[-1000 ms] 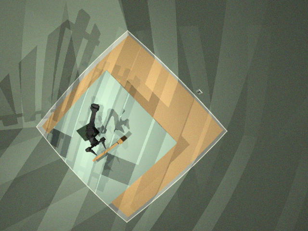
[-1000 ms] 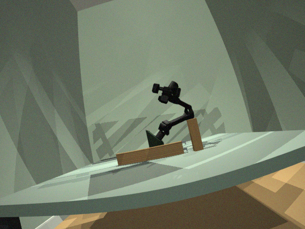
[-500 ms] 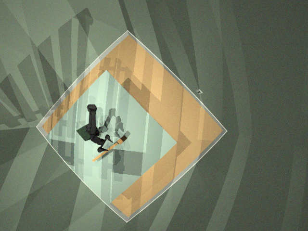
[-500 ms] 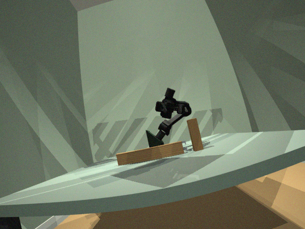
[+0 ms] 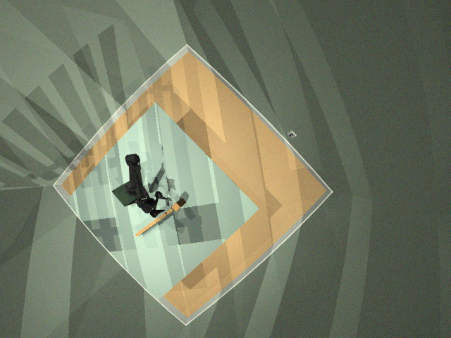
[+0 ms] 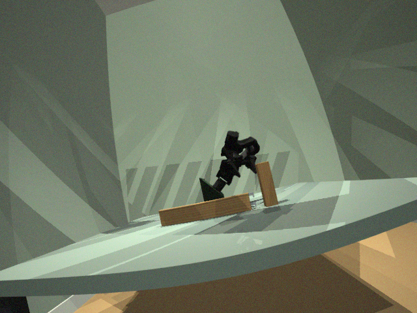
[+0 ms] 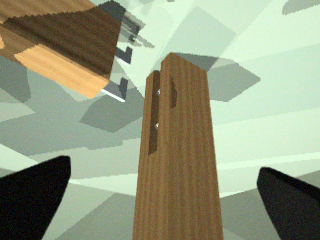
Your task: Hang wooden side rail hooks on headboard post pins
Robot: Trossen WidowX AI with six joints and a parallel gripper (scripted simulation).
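My gripper tip is now 7 cm short of the headboard post, 5 cm to the right of it and 6 cm above it.
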